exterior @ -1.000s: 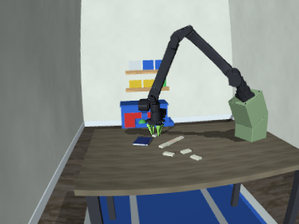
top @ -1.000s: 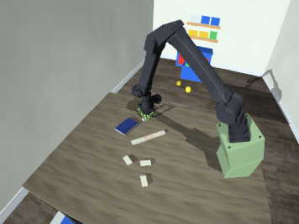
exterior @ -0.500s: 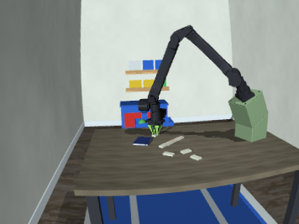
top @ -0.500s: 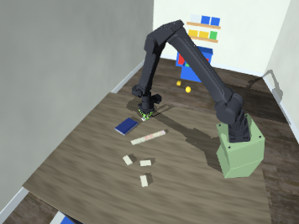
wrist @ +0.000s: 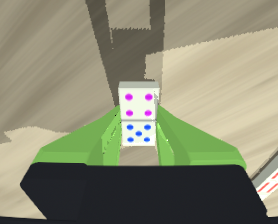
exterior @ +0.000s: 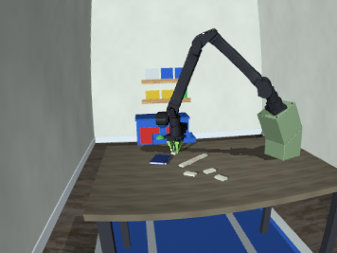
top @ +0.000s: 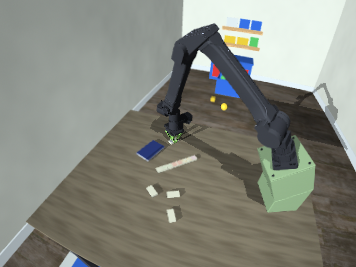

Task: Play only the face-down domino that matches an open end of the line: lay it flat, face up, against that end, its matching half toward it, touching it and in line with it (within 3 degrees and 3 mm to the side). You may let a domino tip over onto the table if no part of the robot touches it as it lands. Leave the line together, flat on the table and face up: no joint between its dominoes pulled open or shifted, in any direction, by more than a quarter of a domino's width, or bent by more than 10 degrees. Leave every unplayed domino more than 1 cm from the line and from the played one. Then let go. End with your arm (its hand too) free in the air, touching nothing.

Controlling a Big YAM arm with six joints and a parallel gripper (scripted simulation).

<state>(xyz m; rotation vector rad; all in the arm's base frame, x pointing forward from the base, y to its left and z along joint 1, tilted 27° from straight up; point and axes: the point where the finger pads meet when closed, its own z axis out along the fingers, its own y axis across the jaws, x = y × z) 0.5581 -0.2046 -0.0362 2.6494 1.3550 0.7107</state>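
My hand is right at the domino.
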